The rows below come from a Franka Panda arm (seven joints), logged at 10 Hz.
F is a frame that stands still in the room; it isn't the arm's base.
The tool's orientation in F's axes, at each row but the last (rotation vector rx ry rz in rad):
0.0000, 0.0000, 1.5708
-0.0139, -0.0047, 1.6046
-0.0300, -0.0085, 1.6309
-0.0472, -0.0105, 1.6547
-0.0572, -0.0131, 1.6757
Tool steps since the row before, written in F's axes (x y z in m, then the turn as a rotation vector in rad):
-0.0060, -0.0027, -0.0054, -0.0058, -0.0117, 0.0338
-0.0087, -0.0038, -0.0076, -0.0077, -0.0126, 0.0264
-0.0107, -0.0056, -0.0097, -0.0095, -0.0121, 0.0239
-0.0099, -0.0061, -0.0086, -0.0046, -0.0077, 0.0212
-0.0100, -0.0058, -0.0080, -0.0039, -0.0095, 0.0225
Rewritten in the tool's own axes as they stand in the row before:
-0.0027, 0.0060, -0.0054, -0.0117, 0.0058, 0.0338
-0.0035, 0.0089, -0.0075, -0.0125, 0.0078, 0.0264
-0.0048, 0.0112, -0.0095, -0.0118, 0.0096, 0.0240
-0.0050, 0.0107, -0.0084, -0.0078, 0.0045, 0.0212
-0.0045, 0.0109, -0.0077, -0.0097, 0.0039, 0.0224

